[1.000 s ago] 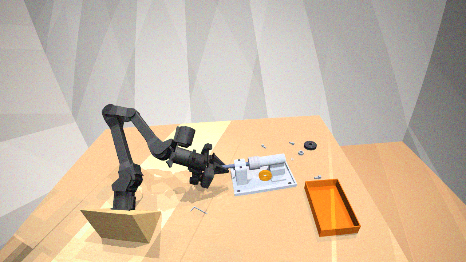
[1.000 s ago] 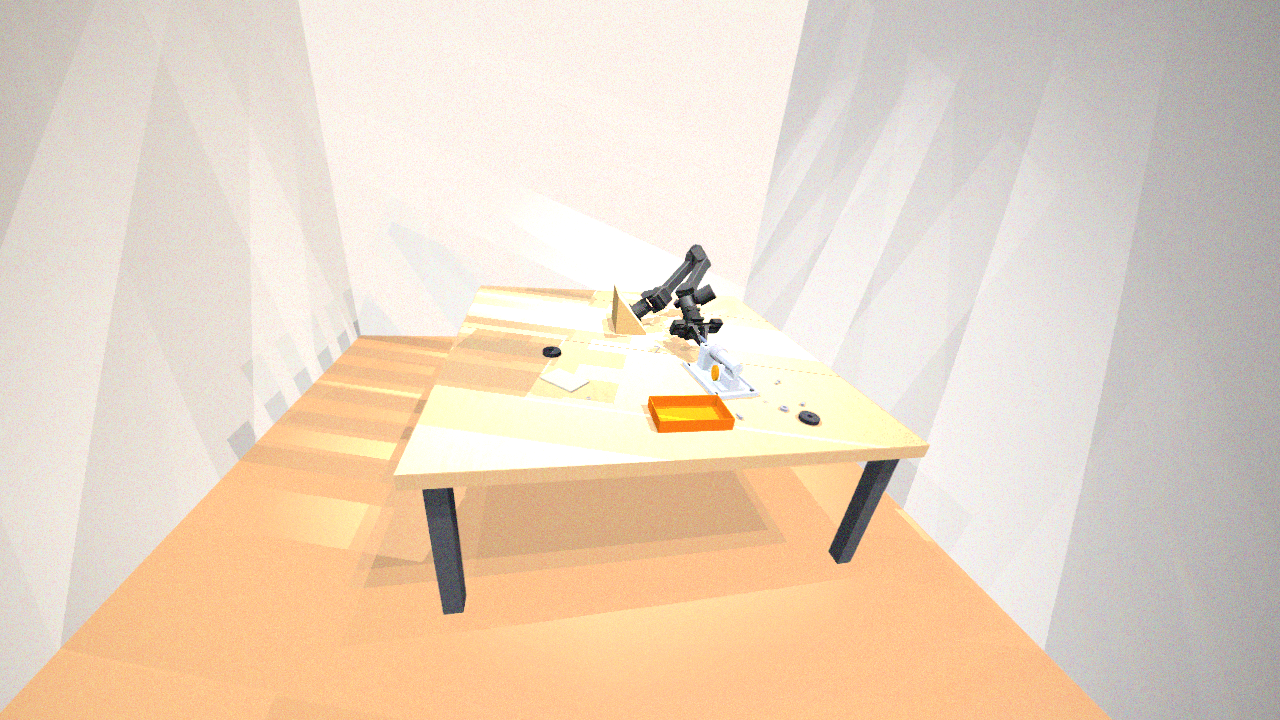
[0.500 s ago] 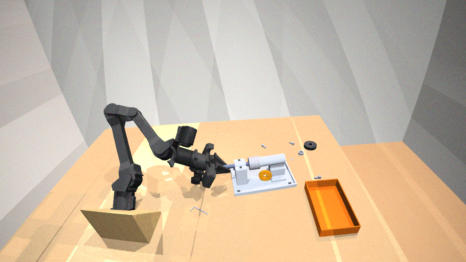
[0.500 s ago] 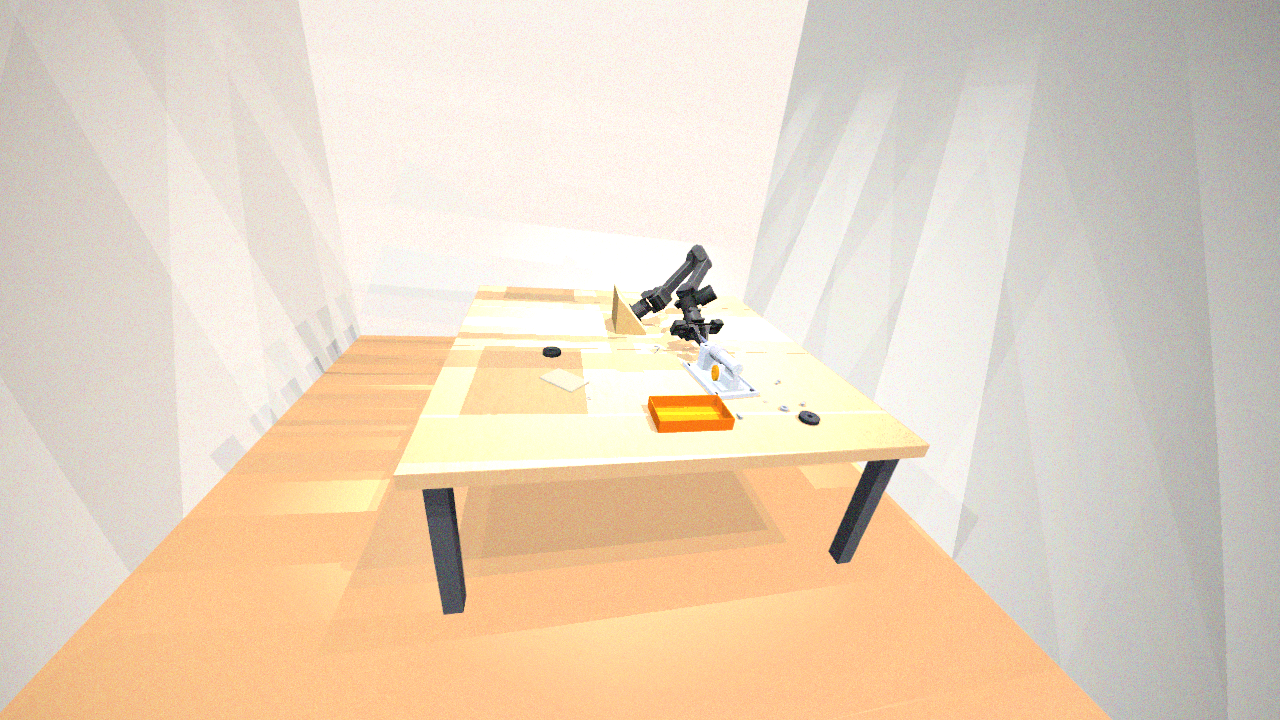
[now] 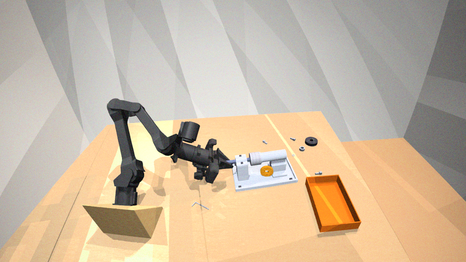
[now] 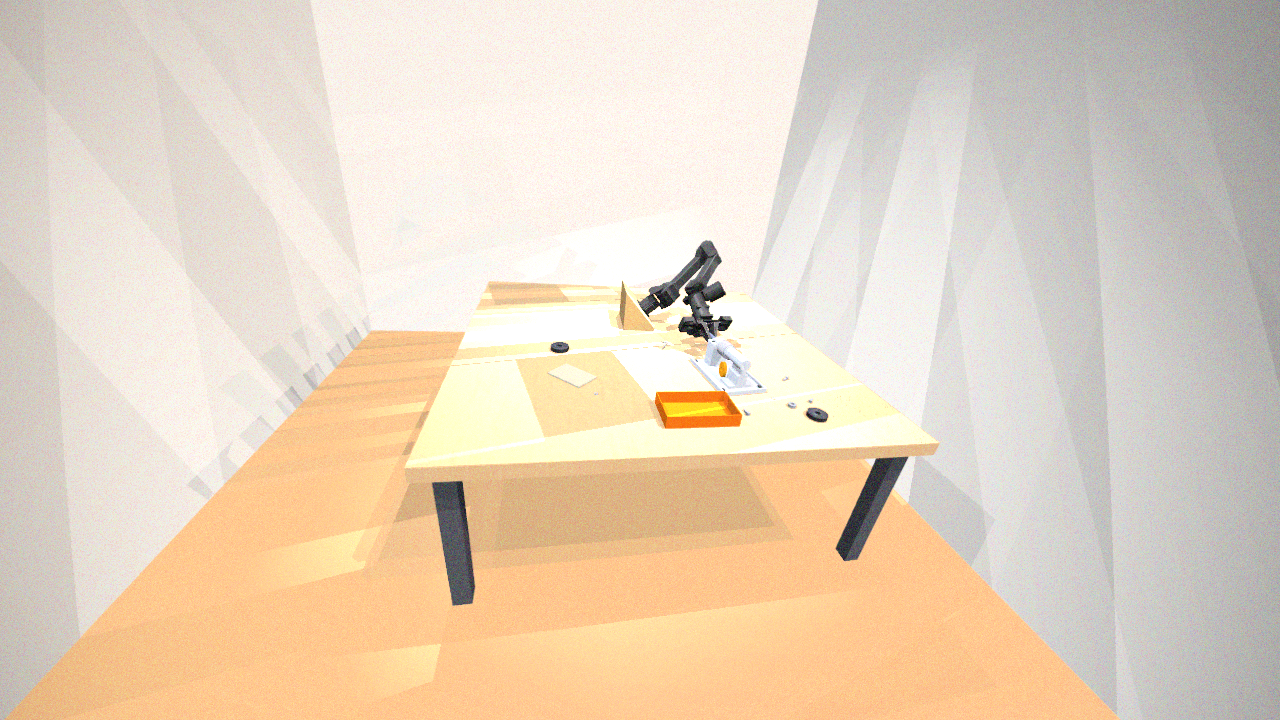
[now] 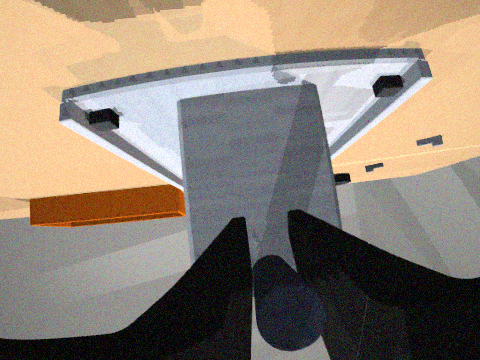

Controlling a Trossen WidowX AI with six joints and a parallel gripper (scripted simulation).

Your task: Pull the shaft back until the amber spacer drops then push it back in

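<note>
Right now my gripper tip is 12 cm short of the amber spacer, 3 cm above it and 2 cm to the left of it. Also, from my gripper tip: allen key (13 cm behind, 12 cm to the right, 6 cm below); then nut (31 cm ahead, 12 cm to the left, 6 cm below); then blue-grey shaft (4 cm ahead, 2 cm above).
</note>
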